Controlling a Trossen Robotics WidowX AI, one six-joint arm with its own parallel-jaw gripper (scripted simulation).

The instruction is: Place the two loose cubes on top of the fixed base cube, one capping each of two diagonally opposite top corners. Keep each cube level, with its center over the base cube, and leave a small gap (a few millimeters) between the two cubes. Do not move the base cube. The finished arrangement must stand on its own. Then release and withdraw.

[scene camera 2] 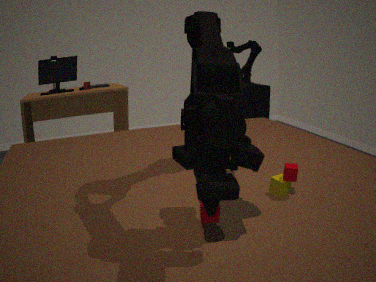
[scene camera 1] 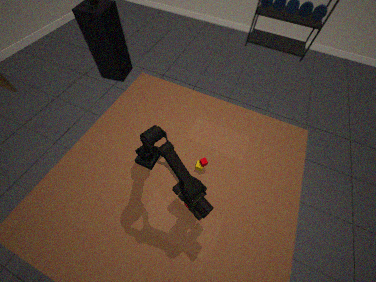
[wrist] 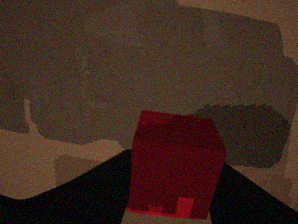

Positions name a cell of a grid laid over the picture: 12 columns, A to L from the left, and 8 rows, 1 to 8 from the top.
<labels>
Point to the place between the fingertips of my gripper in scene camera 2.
At G7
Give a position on a red cube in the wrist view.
At H6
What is my gripper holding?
A red cube.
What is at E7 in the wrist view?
My gripper.
</labels>
